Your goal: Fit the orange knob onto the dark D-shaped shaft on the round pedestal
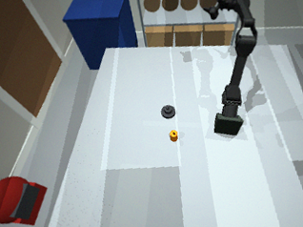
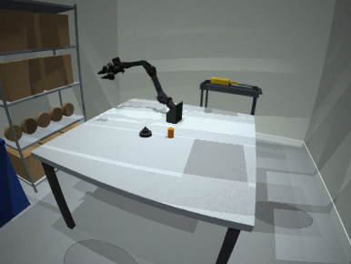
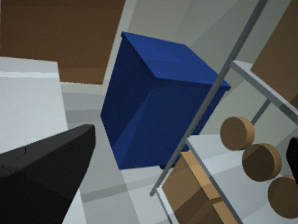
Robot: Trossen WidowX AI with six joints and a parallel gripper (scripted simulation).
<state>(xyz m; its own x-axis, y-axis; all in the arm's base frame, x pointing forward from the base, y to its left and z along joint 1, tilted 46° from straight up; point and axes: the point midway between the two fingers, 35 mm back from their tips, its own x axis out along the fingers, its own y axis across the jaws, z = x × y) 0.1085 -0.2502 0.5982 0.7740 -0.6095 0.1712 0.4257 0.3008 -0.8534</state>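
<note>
Right now my gripper tip is 180 mm short of the orange knob, 700 mm to the right of it and 320 mm above it. From my gripper tip the other things lie so: dark round pedestal: 220 mm ahead, 540 mm to the left, 320 mm below.
</note>
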